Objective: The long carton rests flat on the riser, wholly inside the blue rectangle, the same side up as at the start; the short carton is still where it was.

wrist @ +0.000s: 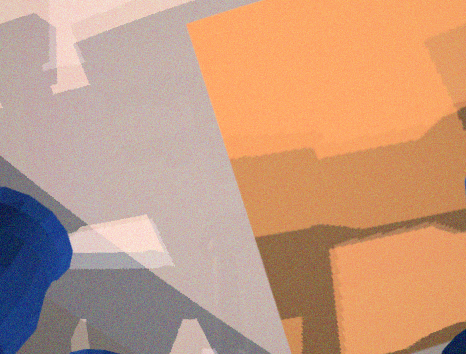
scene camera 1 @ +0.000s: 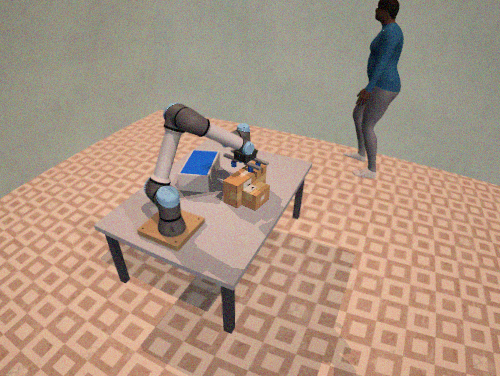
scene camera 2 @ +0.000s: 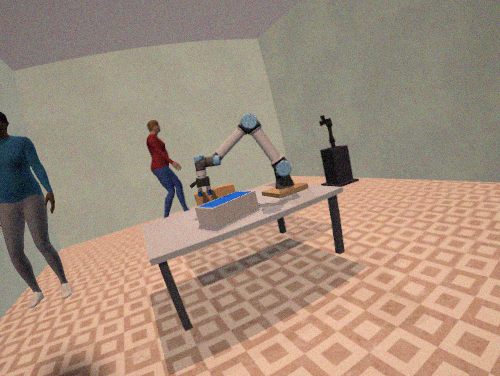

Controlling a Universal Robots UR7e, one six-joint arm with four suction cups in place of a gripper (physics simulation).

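Where they show: hand, its tool point: [wrist: 269, 294] [scene camera 1: 245, 166] [scene camera 2: 205, 193]; arm's base, origin of its link: [scene camera 1: 171, 227] [scene camera 2: 285, 186].
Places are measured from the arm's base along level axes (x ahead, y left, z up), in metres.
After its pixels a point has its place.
The long carton [scene camera 1: 237, 183] {x 0.412, y -0.145, z 0.121 m} [scene camera 2: 220, 190] {x 0.502, y -0.062, z 0.101 m} [wrist: 302, 88] {x 0.682, y -0.089, z 0.122 m} lies on the table [scene camera 1: 219, 246] {x 0.061, y -0.273, z -0.033 m} to the right of the grey riser [scene camera 1: 192, 183] {x 0.376, y 0.174, z 0.027 m} [scene camera 2: 230, 214] {x 0.556, y 0.365, z 0.008 m}. The riser's top bears the blue rectangle [scene camera 1: 199, 162] {x 0.532, y 0.243, z 0.086 m} [scene camera 2: 226, 198] {x 0.532, y 0.243, z 0.087 m}, which has nothing on it. The short carton [scene camera 1: 257, 196] [wrist: 372, 291] sits against the long carton's front right side. My suction gripper [scene camera 1: 245, 164] {x 0.622, y -0.066, z 0.109 m} [scene camera 2: 204, 192] {x 0.622, y -0.066, z 0.109 m} is at the long carton's far end, with cups resting on its top. One blue cup [wrist: 61, 246] hangs beside the carton, over the table.
The arm's wooden base plate [scene camera 1: 172, 227] [scene camera 2: 284, 191] {x 0.077, y 0.142, z -0.006 m} is at the table's near left. A person in blue [scene camera 1: 379, 86] stands beyond the table, and a person in red [scene camera 2: 163, 164] shows in scene camera 2. A black pedestal [scene camera 2: 336, 164] stands at the back.
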